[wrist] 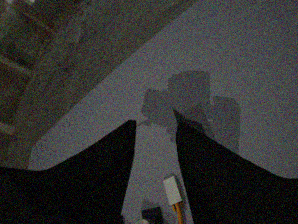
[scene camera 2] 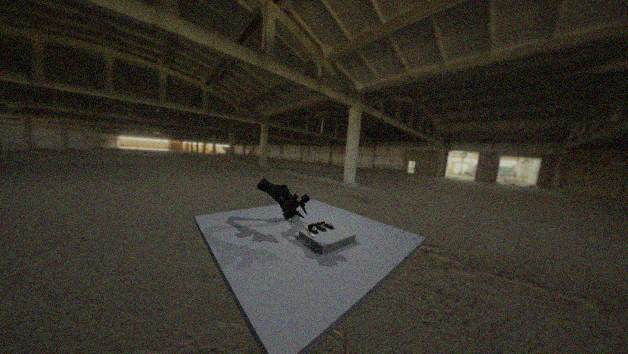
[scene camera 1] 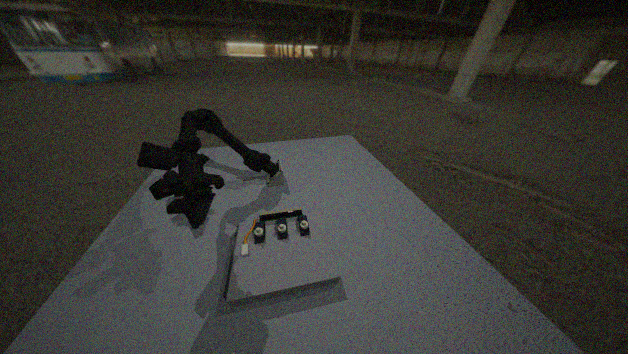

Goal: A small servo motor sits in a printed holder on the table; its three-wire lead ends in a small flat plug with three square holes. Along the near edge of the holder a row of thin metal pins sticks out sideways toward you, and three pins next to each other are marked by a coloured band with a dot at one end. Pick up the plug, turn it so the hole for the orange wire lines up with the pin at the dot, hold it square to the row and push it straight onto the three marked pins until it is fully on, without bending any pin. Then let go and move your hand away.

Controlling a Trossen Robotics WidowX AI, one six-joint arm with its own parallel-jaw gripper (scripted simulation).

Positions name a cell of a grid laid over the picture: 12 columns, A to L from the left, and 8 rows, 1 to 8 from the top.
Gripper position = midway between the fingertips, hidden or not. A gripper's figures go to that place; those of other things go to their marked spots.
My gripper (wrist: G5): 0.10 m from the lens. A printed holder (wrist: G6) is 0.28 m from the lens.
